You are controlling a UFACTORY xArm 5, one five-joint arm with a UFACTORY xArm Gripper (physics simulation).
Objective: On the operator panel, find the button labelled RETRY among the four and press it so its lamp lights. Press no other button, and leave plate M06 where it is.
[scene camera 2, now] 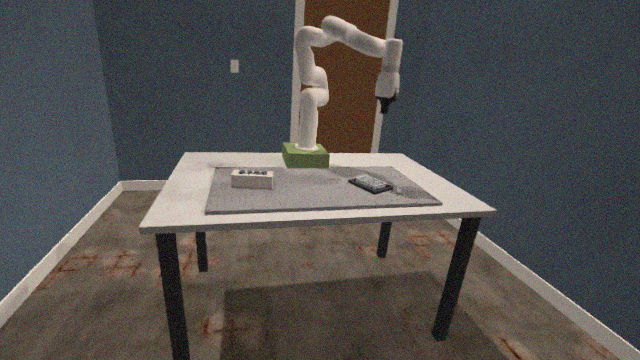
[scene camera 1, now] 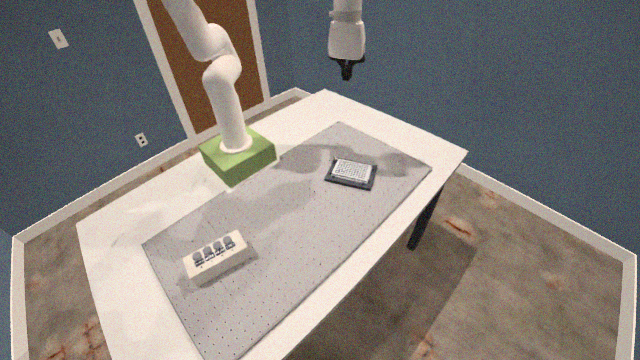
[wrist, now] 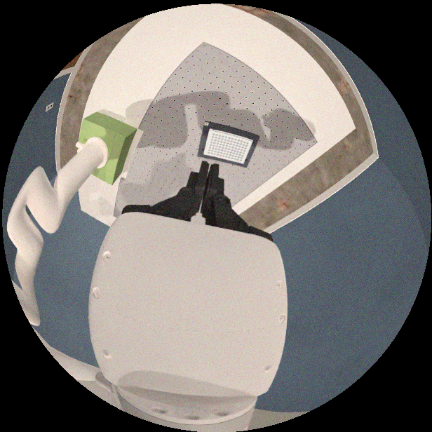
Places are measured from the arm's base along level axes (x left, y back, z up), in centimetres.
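Pixels of known places: gripper, fingertip midpoint: (scene camera 2: 383, 113) (scene camera 1: 346, 79); arm's base, link origin: (scene camera 2: 306, 148) (scene camera 1: 236, 144).
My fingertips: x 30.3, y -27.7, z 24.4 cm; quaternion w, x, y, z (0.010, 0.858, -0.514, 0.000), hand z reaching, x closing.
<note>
For each thing: its top centre in the pictures, then the offset to it from my fingertips. Level surfaces: height alone.
- operator panel, top centre: (scene camera 1: 214, 252) (scene camera 2: 252, 172) dx -56.7, dy -9.4, dz -25.7 cm
- plate, top centre: (scene camera 1: 352, 169) (scene camera 2: 370, 180) dx -4.9, dy -8.8, dz -28.6 cm
- white table, surface height: dz -32.5 cm
- grey mat, surface height: dz -31.2 cm
The operator panel (scene camera 1: 220, 262) (scene camera 2: 252, 180) is a cream box with four round dark-grey buttons in a row, each with a dark label. It stands on the grey perforated mat, at the near left in scene camera 1. The labels are too blurred to read, and no lamp looks lit. The panel does not show in the wrist view. The plate (scene camera 1: 352, 170) (scene camera 2: 371, 182) (wrist: 228, 146), white with many small wells, lies in a dark holder on the mat. My gripper (scene camera 1: 346, 79) (scene camera 2: 384, 112) (wrist: 206, 174) is shut and empty, high above the table, far from the panel.
The arm stands on a green block (scene camera 1: 240, 157) (scene camera 2: 306, 156) (wrist: 109, 147) at the back edge of the white table (scene camera 1: 400, 125) (scene camera 2: 170, 200) (wrist: 115, 65). The grey mat (scene camera 1: 300, 240) (scene camera 2: 310, 192) (wrist: 220, 75) lies in front of the block. Blue walls and a brown door stand behind.
</note>
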